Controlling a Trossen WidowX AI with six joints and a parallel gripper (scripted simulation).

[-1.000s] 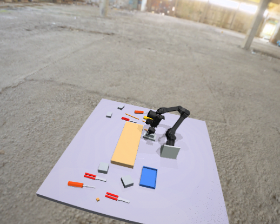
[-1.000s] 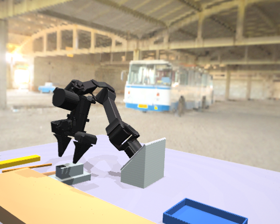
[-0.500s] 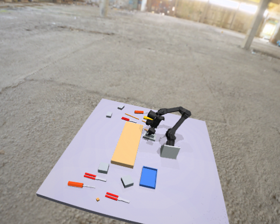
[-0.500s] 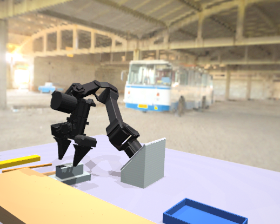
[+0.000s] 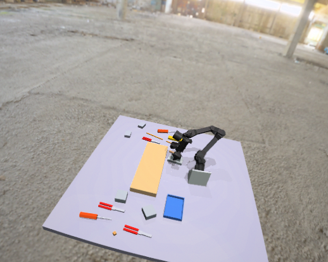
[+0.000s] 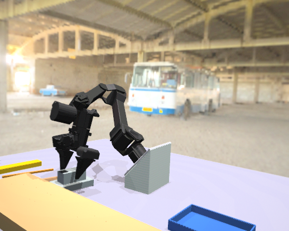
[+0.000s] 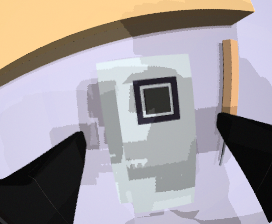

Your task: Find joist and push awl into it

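The grey stud finder is right at my gripper tip. Round my gripper tip: wooden-handled awl: 3 cm behind, 8 cm to the right, 3 cm below; blue tray: 2 cm behind, 46 cm to the left, 3 cm below; yellow bar: 2 cm behind, 29 cm to the right, 3 cm below.
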